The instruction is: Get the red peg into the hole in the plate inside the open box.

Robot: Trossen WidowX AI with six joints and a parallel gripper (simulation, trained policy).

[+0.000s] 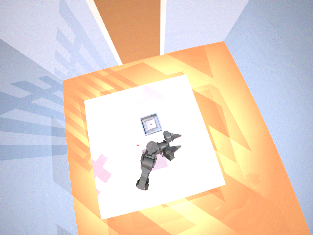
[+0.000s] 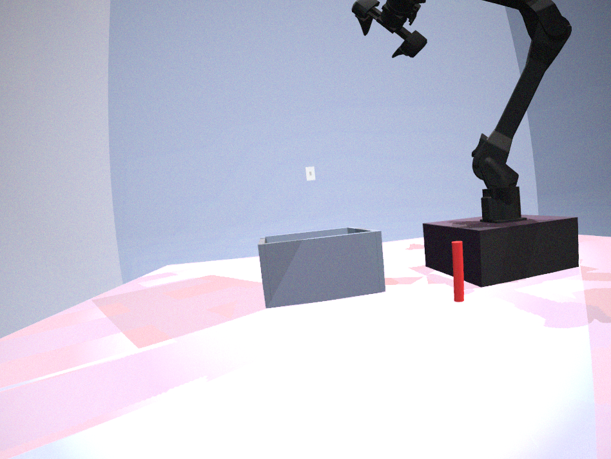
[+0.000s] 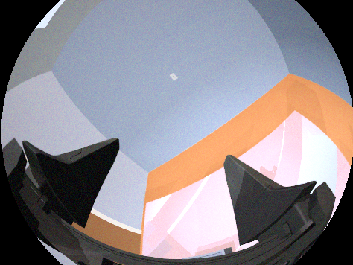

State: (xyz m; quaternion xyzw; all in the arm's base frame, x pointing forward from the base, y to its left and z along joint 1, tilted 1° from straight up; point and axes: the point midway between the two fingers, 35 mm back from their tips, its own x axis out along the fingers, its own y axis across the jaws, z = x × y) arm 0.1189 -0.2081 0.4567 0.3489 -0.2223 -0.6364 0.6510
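Now: the red peg 40 mm ahead of my gripper tip, 360 mm to the left of it and 510 mm below it. The rest, counted from my gripper tip: grey box (220 mm ahead, 170 mm to the left, 520 mm below).
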